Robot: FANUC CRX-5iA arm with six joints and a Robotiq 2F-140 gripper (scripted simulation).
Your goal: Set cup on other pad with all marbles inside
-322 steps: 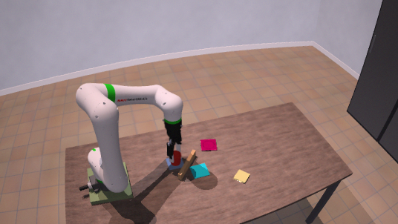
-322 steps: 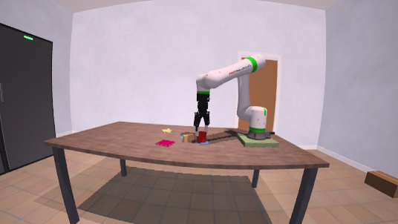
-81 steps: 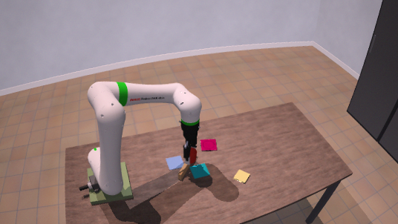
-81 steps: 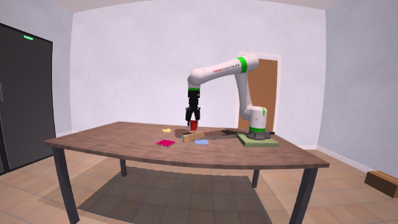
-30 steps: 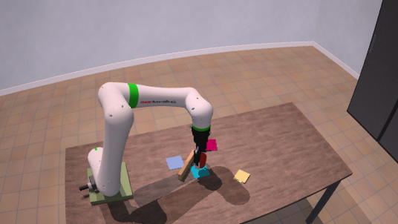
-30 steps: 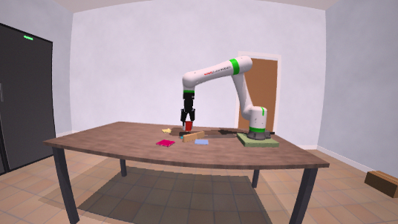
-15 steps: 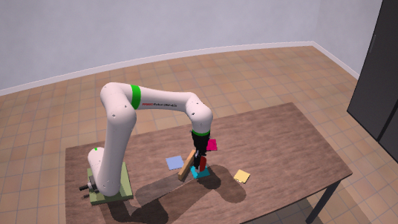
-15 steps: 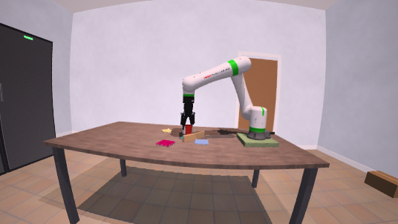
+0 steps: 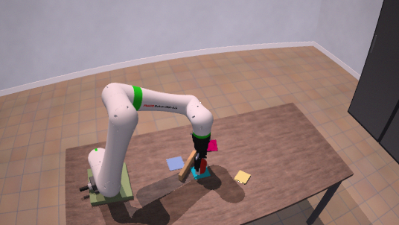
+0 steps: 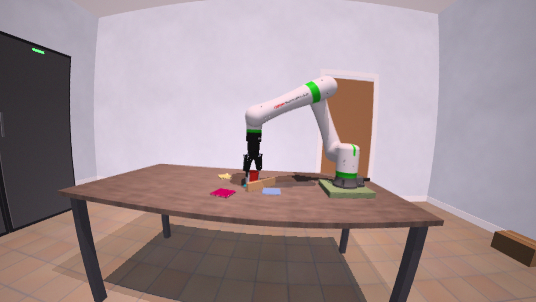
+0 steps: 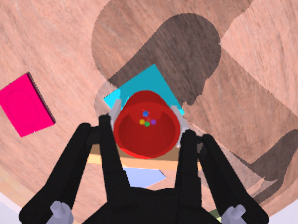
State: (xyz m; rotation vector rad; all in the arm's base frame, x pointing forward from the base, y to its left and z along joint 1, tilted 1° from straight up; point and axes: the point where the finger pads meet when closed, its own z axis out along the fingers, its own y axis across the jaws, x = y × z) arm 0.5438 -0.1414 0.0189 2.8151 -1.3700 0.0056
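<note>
The cyan pad is 6 cm below my hand. Round my hand: wooden rail (5 cm behind, 6 cm to the left, 3 cm below); red cup (2 cm below).
</note>
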